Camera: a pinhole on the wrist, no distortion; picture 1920 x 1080 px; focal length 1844.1 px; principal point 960.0 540.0 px. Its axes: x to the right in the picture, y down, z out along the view. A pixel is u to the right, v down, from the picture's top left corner.
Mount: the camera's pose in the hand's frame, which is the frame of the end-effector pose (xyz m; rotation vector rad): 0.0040 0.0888 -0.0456 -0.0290 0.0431 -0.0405
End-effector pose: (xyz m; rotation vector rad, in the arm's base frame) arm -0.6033 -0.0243 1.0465 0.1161 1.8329 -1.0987
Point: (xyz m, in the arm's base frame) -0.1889 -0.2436 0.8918
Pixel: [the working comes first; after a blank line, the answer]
In the camera's frame: -0.0532 0.0720 0.5064

766.2 802.0
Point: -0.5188 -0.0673 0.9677
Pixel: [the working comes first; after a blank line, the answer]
In the camera's frame: 0.0213 -0.0251 0.1449

1230.9 220.6
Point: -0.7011 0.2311 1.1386
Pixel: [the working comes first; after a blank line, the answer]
In the camera's frame: -0.1030 -0.0436 -0.2235

behind the camera
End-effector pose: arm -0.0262 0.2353 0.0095 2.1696 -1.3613 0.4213
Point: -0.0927 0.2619 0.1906
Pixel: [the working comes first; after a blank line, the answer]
In the camera's frame: 0.0465 0.0168 -0.1124

behind the camera
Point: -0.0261 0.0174 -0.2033
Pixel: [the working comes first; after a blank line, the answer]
In the camera's frame: 0.0316 -0.0811 0.3454

1128.5 107.2
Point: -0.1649 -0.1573 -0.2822
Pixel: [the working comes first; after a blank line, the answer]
In the camera's frame: 0.0424 0.0776 0.5207

1110.0 814.8
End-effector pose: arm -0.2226 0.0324 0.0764 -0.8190 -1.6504 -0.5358
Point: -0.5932 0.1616 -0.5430
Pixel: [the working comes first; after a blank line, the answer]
In the camera's frame: -0.5500 -0.2722 0.4951

outside the picture
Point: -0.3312 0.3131 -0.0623
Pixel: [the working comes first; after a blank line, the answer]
In the camera's frame: -0.0791 0.0099 0.3493

542.4 592.4
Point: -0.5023 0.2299 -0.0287
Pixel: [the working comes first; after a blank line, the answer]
In the camera's frame: -0.0434 -0.1759 0.3882

outside the picture
